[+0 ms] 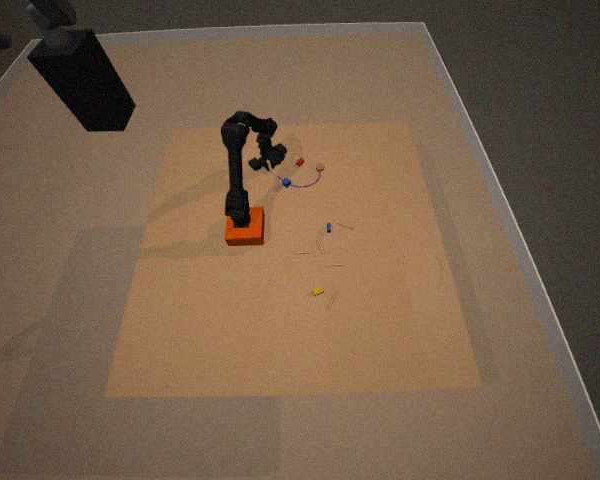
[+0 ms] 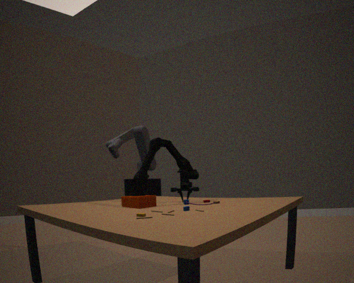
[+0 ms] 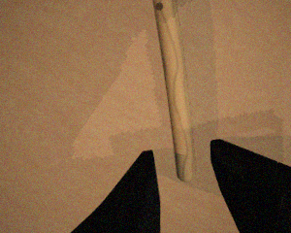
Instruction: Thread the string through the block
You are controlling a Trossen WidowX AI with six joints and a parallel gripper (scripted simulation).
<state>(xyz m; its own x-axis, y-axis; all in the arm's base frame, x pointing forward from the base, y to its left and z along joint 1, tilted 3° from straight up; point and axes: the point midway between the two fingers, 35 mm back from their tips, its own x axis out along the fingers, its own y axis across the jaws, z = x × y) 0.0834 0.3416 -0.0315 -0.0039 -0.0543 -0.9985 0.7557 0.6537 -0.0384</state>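
Right now the thin wooden stick is 3 cm to the right of my gripper tip and 3 cm ahead of it. Also, from my gripper tip: yellow piece: 62 cm to the right, 23 cm ahead, 1 cm above; round wooden button: 24 cm ahead, 1 cm to the left, 1 cm above; red piece: 14 cm ahead, 5 cm to the left, 1 cm above.
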